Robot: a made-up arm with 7 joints. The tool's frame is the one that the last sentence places.
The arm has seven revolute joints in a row. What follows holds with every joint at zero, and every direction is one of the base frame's. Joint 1 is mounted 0.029 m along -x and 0.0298 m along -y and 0.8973 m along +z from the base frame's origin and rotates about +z. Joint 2 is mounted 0.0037 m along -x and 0.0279 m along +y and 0.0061 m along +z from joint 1 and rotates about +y. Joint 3 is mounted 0.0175 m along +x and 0.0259 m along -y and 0.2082 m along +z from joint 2 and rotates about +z. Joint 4 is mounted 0.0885 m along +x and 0.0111 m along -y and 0.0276 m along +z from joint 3 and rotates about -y. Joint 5 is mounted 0.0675 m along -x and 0.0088 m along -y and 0.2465 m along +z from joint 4 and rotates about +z. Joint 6 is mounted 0.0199 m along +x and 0.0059 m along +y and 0.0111 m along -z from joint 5 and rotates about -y. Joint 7 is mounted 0.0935 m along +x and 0.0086 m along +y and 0.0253 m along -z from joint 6 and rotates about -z. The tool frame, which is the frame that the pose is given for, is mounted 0.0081 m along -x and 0.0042 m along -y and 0.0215 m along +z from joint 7; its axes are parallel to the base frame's.
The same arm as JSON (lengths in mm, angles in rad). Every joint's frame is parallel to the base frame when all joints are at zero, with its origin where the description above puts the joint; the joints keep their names.
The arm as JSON. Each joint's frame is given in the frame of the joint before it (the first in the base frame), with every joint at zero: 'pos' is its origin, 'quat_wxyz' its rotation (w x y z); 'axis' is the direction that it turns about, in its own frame. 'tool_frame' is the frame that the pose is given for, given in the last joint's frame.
{
  "length_unit": "mm",
  "angle_unit": "rad",
  "joints": [
    {
      "joint": "joint 1",
      "pos": [
        -29.0,
        -29.8,
        897.3
      ],
      "quat_wxyz": [
        1.0,
        0.0,
        0.0,
        0.0
      ],
      "axis": "+z"
    },
    {
      "joint": "joint 2",
      "pos": [
        -3.7,
        27.9,
        6.1
      ],
      "quat_wxyz": [
        1.0,
        0.0,
        0.0,
        0.0
      ],
      "axis": "+y"
    },
    {
      "joint": "joint 3",
      "pos": [
        17.5,
        -25.9,
        208.2
      ],
      "quat_wxyz": [
        1.0,
        0.0,
        0.0,
        0.0
      ],
      "axis": "+z"
    },
    {
      "joint": "joint 4",
      "pos": [
        88.5,
        -11.1,
        27.6
      ],
      "quat_wxyz": [
        1.0,
        0.0,
        0.0,
        0.0
      ],
      "axis": "-y"
    },
    {
      "joint": "joint 5",
      "pos": [
        -67.5,
        -8.8,
        246.5
      ],
      "quat_wxyz": [
        1.0,
        0.0,
        0.0,
        0.0
      ],
      "axis": "+z"
    },
    {
      "joint": "joint 6",
      "pos": [
        19.9,
        5.9,
        -11.1
      ],
      "quat_wxyz": [
        1.0,
        0.0,
        0.0,
        0.0
      ],
      "axis": "-y"
    },
    {
      "joint": "joint 7",
      "pos": [
        93.5,
        8.6,
        -25.3
      ],
      "quat_wxyz": [
        1.0,
        0.0,
        0.0,
        0.0
      ],
      "axis": "-z"
    }
  ],
  "tool_frame": {
    "pos": [
      -8.1,
      -4.2,
      21.5
    ],
    "quat_wxyz": [
      1.0,
      0.0,
      0.0,
      0.0
    ]
  }
}

